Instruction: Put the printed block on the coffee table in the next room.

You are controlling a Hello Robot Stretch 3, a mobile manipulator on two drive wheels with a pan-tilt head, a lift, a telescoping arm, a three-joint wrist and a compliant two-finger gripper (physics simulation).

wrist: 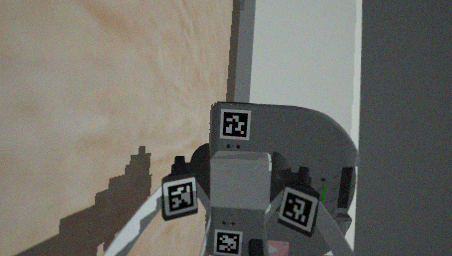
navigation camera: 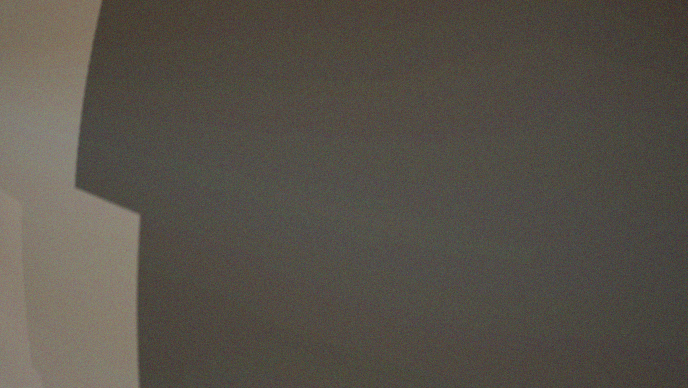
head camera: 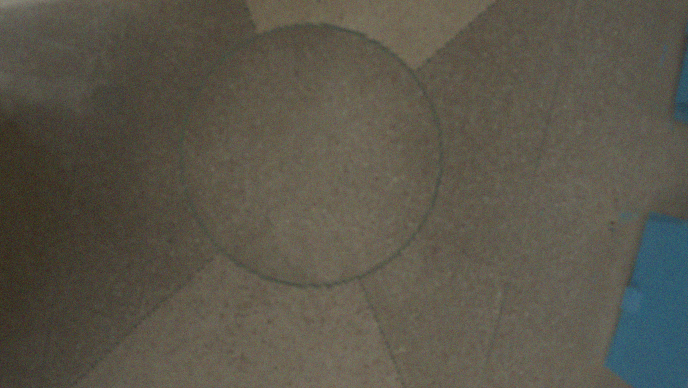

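In the wrist view my gripper (wrist: 240, 166) is shut on a plain grey block (wrist: 240, 186), taken to be the printed block. The dark fingertips touch its left and right sides, and it hangs above my grey base (wrist: 310, 135). No print can be made out on the faces that show. The gripper and block do not show in the head or navigation views. I cannot identify the coffee table in any view.
The wrist view shows pale wood-patterned floor (wrist: 100, 75) at left, a whitish band (wrist: 305, 50) beside the base and a dark grey surface (wrist: 405, 125) at right. The head view shows a brownish speckled surface (head camera: 310, 160) with a round outline, and a blue patch (head camera: 655, 300) at right.
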